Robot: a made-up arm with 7 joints.
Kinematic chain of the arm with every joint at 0, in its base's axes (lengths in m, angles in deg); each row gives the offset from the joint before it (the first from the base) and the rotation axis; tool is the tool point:
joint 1: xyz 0 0 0 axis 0 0.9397 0.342
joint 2: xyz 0 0 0 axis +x
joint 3: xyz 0 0 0 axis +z
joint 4: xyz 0.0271 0 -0.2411 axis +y
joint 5: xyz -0.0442 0 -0.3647 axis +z
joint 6: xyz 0 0 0 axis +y
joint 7: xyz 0 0 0 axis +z
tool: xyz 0 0 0
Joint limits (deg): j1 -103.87..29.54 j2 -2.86..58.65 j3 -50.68..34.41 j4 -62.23..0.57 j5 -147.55..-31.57 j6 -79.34..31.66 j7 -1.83..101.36
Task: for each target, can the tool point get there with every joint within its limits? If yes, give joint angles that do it. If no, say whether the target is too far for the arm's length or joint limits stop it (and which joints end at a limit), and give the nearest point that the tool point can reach.
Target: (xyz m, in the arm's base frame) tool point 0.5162 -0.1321 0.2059
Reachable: yes | joints -82.75 13.09 0.87 -55.33 -59.47 -33.13 44.97
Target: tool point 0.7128 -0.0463 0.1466
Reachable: no: too far | nearest point 0.5963 -0.0387 0.1226 | short by 0.119 m
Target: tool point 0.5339 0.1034 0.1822
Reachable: yes | joints -73.81 49.95 -19.49 -54.03 -85.34 -29.48 36.17
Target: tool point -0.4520 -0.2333 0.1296
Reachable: no: joint limits stop it (at a limit: joint 1, joint 2, joint 4) | nearest point -0.2912 -0.0640 -0.5272 | short by 0.697 m
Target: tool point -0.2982 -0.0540 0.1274
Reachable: no: joint limits stop it (at a limit: joint 1, joint 4) | nearest point -0.3063 0.0234 -0.5220 | short by 0.654 m
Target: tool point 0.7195 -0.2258 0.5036
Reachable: no: too far | nearest point 0.4937 -0.1404 0.3070 | short by 0.311 m
